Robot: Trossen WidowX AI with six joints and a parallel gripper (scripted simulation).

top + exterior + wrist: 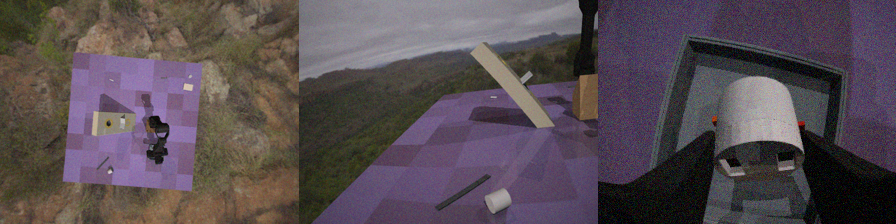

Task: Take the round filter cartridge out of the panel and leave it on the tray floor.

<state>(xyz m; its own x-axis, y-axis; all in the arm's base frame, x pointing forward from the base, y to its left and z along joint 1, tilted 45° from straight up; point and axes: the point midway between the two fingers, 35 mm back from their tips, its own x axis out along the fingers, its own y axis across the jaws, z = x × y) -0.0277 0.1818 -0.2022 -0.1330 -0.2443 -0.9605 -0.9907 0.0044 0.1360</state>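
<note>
Right now the grey tray is 70 mm below my gripper tip. The rest, counted from my gripper tip: tan service panel (350 mm ahead, 330 mm to the right, 100 mm above); then round white filter cartridge (right at my gripper tip); then beige card (650 mm to the right, 340 mm behind, 70 mm below).
</note>
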